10 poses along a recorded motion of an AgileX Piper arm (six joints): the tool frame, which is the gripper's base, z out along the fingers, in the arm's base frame.
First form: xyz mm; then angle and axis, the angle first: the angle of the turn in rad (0 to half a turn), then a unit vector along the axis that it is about.
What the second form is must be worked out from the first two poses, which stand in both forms.
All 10 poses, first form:
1: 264, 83, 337, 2.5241, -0.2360, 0.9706, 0.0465
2: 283, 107, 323, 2.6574, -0.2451, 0.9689, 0.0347
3: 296, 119, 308, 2.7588, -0.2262, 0.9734, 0.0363
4: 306, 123, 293, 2.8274, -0.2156, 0.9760, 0.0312
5: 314, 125, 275, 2.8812, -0.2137, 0.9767, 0.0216
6: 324, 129, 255, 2.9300, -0.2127, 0.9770, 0.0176
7: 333, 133, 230, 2.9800, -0.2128, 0.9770, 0.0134
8: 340, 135, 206, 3.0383, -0.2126, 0.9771, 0.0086
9: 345, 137, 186, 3.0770, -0.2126, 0.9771, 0.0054
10: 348, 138, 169, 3.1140, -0.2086, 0.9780, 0.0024
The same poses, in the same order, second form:
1: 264, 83, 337, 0.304, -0.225, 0.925, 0.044
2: 283, 107, 323, 0.240, -0.238, 0.941, 0.034
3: 296, 119, 308, 0.190, -0.222, 0.956, 0.036
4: 306, 123, 293, 0.156, -0.213, 0.964, 0.031
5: 314, 125, 275, 0.130, -0.212, 0.968, 0.021
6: 324, 129, 255, 0.106, -0.212, 0.971, 0.018
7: 333, 133, 230, 0.081, -0.212, 0.974, 0.013
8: 340, 135, 206, 0.052, -0.212, 0.976, 0.009
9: 345, 137, 186, 0.032, -0.212, 0.977, 0.005
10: 348, 138, 169, 0.014, -0.209, 0.978, 0.002
